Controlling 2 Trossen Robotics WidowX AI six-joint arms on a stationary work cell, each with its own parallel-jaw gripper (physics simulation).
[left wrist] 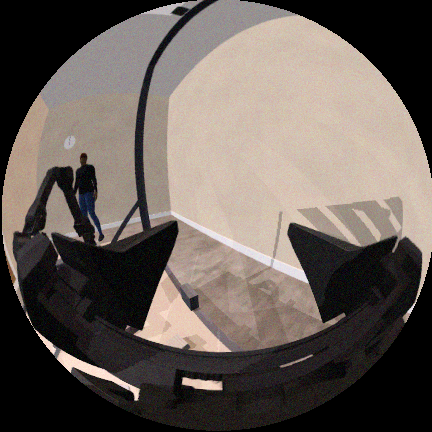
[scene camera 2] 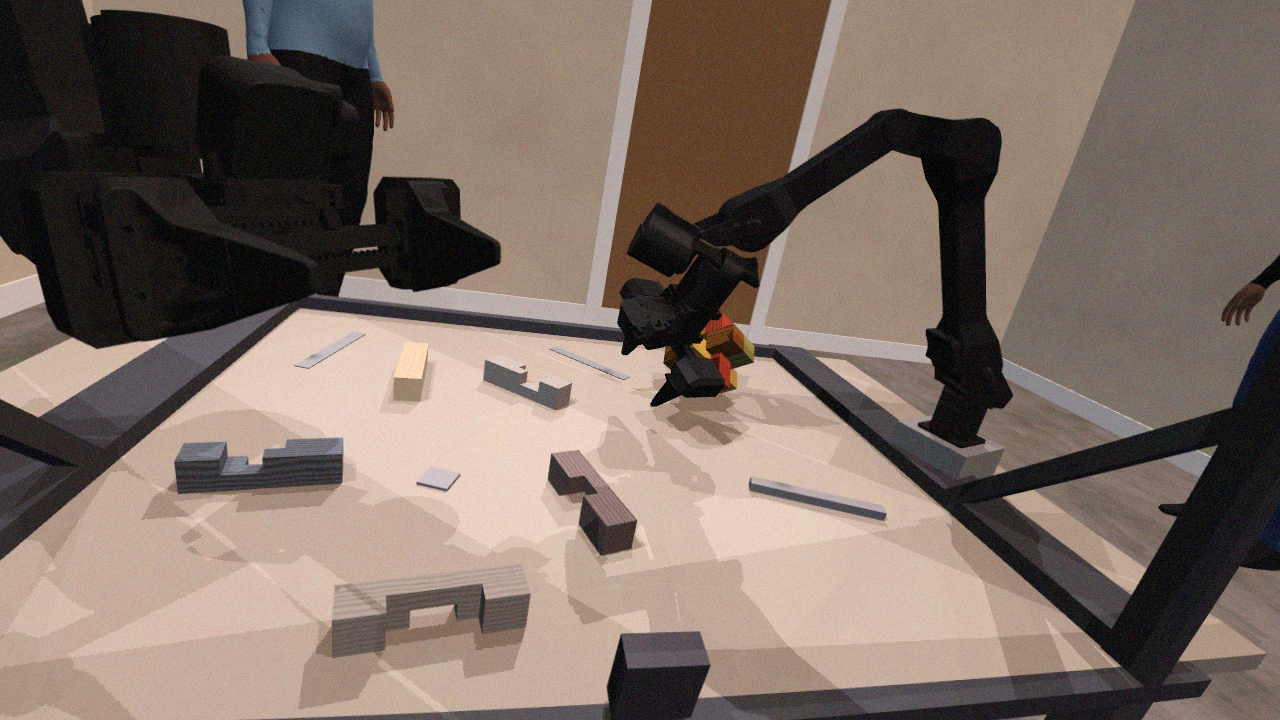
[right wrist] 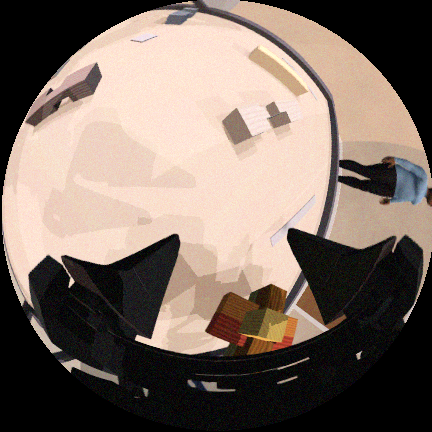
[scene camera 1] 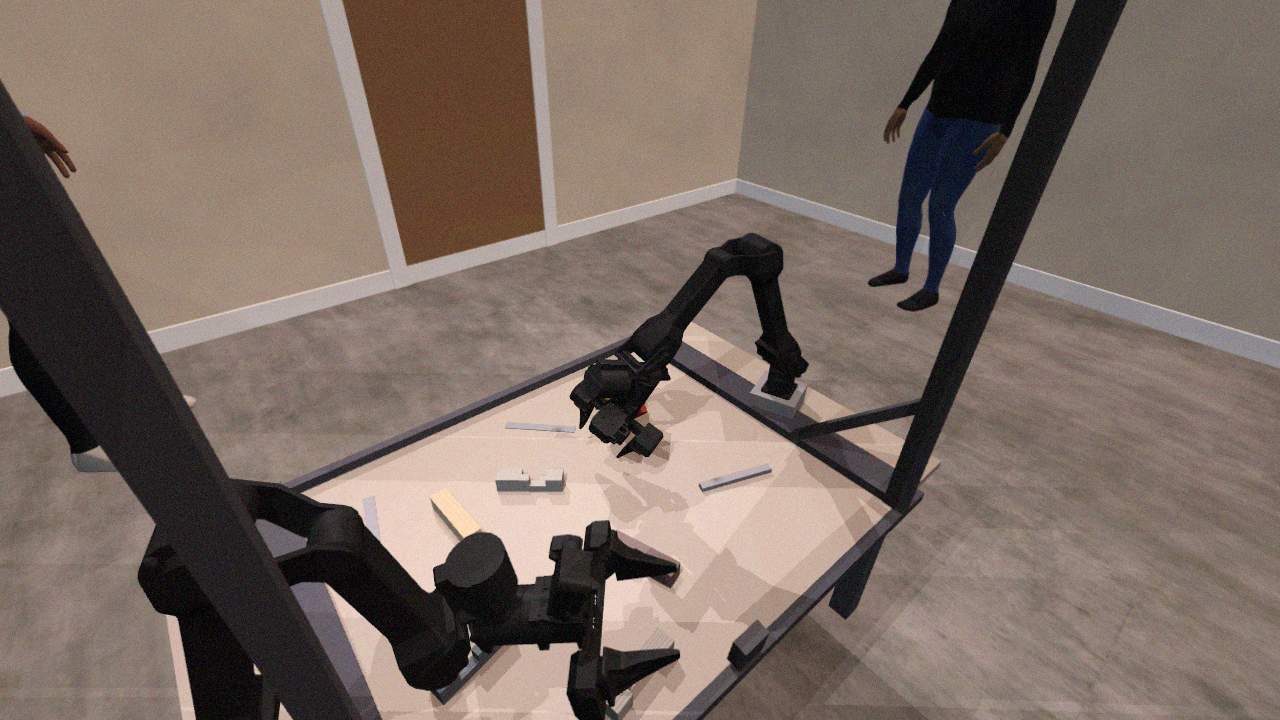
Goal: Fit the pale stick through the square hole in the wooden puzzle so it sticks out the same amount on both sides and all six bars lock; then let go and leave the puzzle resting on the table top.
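Frame: origin at the left arm's base, x ahead, y left, z up, level; millimetres.
Seen in the pictures: left gripper, between the fingertips: [left wrist: 234, 227] [scene camera 2: 421, 263] [scene camera 1: 678, 607]; right gripper, between the fingertips: [scene camera 2: 638, 379] [right wrist: 234, 236] [scene camera 1: 599, 442]; right arm's base, origin of its link: [scene camera 2: 950, 434] [scene camera 1: 779, 388].
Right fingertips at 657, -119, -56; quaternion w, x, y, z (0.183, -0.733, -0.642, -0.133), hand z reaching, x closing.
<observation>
Offsets run from my right fingertips to a thing's top centre, as dx, dy, dz.
The wooden puzzle [scene camera 1: 642, 410] [scene camera 2: 731, 342] [right wrist: 265, 322], a cluster of crossed red, orange and yellow bars, is at the far side of the table, partly hidden by the right gripper. Its square hole cannot be made out. The pale stick @(-234, +175, -11) [scene camera 1: 454, 513] [scene camera 2: 412, 358] [right wrist: 280, 71], a plain light yellow bar, lies flat on the table, apart from the puzzle. My right gripper [scene camera 1: 601, 440] [scene camera 2: 641, 376] [right wrist: 234, 236] is open and empty, low beside the puzzle; in the right wrist view the puzzle shows between and behind the fingers. My left gripper [scene camera 1: 676, 611] [scene camera 2: 404, 264] [left wrist: 234, 227] is open and empty, high above the table.
Around the pale stick lie a grey notched bar @(-112, +95, -11) [scene camera 2: 528, 382], a blue-grey notched bar @(-431, +17, -11) [scene camera 2: 259, 470] and thin flat strips @(-288, +309, -41) [scene camera 2: 331, 349] @(+44, +154, -41) [scene camera 2: 588, 362]. A brown notched bar @(-206, -158, -11) [scene camera 2: 601, 510], another grey one @(-381, -209, -11) [scene camera 2: 429, 600], a thin bar @(+32, -269, -32) [scene camera 2: 817, 498] and a dark block @(-304, -344, +15) [scene camera 2: 657, 667] stand nearer scene camera 2.
</observation>
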